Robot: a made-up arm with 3 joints. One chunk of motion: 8 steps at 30 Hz.
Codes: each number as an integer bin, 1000 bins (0 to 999) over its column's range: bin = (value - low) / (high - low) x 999, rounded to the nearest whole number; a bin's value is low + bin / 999 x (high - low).
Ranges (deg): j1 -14..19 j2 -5..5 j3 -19..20
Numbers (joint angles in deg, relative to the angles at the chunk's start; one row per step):
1: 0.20 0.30 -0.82
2: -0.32 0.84 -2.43
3: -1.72 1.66 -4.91
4: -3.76 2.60 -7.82
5: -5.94 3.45 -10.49
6: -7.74 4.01 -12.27
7: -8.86 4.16 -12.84
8: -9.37 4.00 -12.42
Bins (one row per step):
1: 430 529 466
2: 414 583 424
3: 372 665 361
4: 310 759 286
5: 244 844 218
6: 190 900 172
7: 156 915 158
8: 140 899 169

